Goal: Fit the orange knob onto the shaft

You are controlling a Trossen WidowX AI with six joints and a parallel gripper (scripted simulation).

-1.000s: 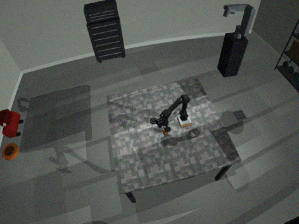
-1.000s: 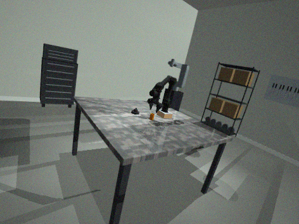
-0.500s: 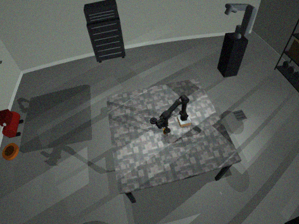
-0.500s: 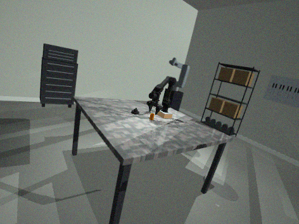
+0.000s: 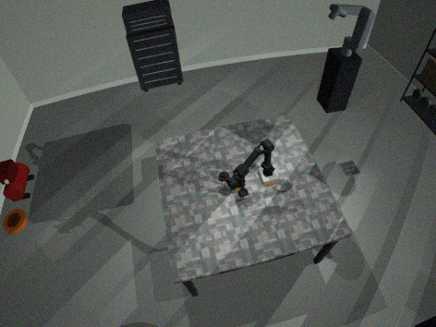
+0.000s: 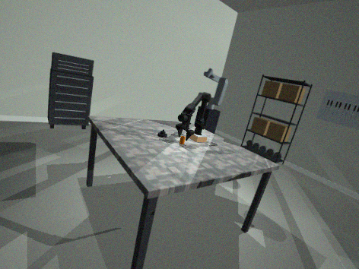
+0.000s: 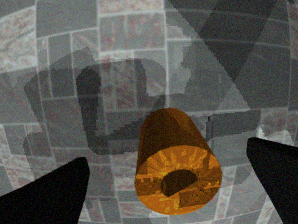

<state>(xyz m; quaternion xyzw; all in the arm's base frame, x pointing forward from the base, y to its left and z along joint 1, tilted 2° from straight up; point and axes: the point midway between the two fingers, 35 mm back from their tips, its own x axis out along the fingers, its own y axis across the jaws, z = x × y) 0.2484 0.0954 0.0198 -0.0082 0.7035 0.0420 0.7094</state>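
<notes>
Right now the orange knob is 1 cm below my gripper tip. The rest, counted from my gripper tip: pedestal: 18 cm to the right, 8 cm ahead, 1 cm below.
</notes>
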